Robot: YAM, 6 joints.
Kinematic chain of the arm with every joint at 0, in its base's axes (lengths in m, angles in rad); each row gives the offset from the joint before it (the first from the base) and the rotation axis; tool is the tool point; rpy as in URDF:
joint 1: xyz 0 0 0.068 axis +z
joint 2: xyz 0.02 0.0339 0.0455 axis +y
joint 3: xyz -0.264 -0.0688 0 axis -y
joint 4: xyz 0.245 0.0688 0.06 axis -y
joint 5: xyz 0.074 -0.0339 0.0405 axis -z
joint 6: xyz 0.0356 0 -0.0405 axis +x
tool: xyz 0 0 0 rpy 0 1.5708 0
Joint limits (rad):
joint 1: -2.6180..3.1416
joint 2: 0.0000..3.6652
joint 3: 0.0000..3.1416
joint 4: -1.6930..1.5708
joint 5: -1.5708..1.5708
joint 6: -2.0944..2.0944
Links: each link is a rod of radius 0.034 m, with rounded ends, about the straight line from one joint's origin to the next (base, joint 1, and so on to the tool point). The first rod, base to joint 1, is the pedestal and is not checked.
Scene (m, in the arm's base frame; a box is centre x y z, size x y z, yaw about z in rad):
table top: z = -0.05
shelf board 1: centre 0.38 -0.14 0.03 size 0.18 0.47 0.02 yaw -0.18
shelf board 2: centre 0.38 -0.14 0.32 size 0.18 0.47 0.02 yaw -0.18
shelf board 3: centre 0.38 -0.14 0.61 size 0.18 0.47 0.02 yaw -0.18
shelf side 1: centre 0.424 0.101 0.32 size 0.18 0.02 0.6 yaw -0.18
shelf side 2: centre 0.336 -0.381 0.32 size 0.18 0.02 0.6 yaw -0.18
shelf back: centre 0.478 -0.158 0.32 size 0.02 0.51 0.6 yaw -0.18
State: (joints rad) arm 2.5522 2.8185 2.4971 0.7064 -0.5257 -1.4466
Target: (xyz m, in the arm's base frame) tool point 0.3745 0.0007 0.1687
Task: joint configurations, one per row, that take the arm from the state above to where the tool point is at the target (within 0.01 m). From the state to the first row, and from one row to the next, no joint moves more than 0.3 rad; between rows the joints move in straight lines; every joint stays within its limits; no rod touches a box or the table.
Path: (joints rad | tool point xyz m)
1: 2.2786 2.6165 2.2604 0.6162 -0.5277 -1.4466 | -0.4039 0.4444 0.2436
2: 2.0050 2.4145 2.0237 0.5259 -0.5297 -1.4466 | -0.2563 0.5099 0.2652
3: 1.7313 2.2124 1.7871 0.4357 -0.5318 -1.4466 | -0.1026 0.5209 0.2797
4: 1.4577 2.0104 1.5504 0.3455 -0.5338 -1.4466 | 0.0365 0.4814 0.2854
5: 1.1841 1.8084 1.3137 0.2552 -0.5358 -1.4466 | 0.1445 0.4031 0.2818
6: 0.9105 1.6064 1.0770 0.1650 -0.5378 -1.4466 | 0.2118 0.3025 0.2681
7: 0.6368 1.4044 0.8404 0.0748 -0.5398 -1.4466 | 0.2365 0.1977 0.2445
8: 0.3632 1.2024 0.6037 -0.0154 -0.5419 -1.4466 | 0.2239 0.1047 0.2111
9: 0.0896 1.0003 0.3670 -0.1057 -0.5439 -1.4466 | 0.1852 0.0351 0.1687
10: 0.0476 1.2642 0.5605 0.0154 -0.5010 -1.4466 | 0.2461 0.0288 0.1856
11: 0.0056 1.5281 0.7540 0.1365 -0.4580 -1.4466 | 0.3109 0.0175 0.1858
12: -0.0365 1.7920 0.9475 0.2576 -0.4151 -1.4466 | 0.3745 0.0007 0.1687

